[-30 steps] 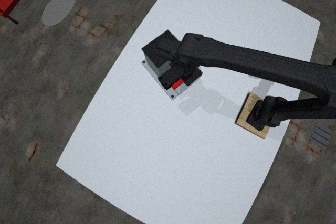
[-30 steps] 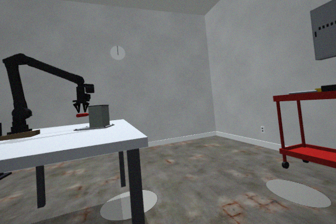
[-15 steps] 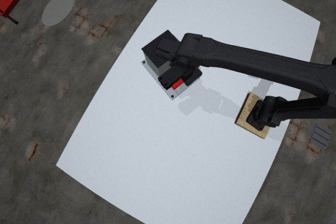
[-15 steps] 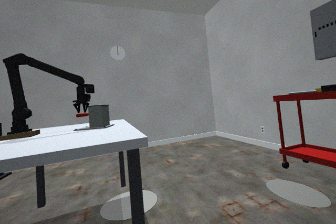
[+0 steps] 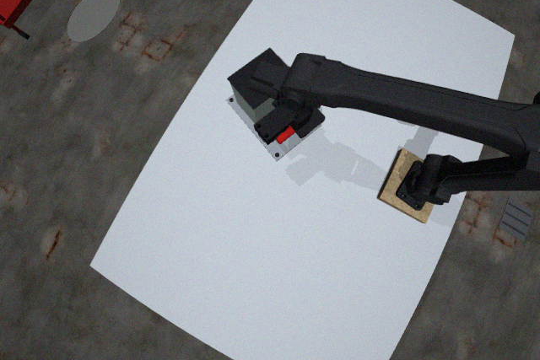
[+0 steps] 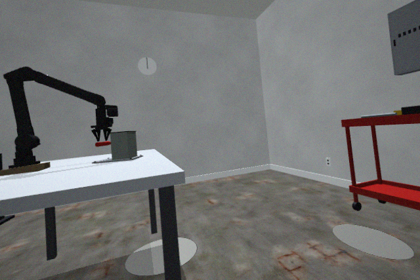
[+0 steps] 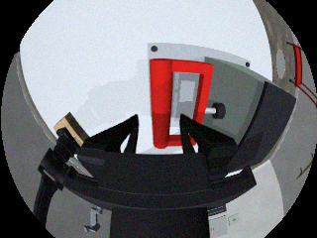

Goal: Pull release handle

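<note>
Right now the release handle is 5 cm ahead of my hand, 3 cm below it and 1 cm to the right of it. From my hand the other things lie so: baseplate: 13 cm below, 9 cm ahead, 3 cm to the right.
</note>
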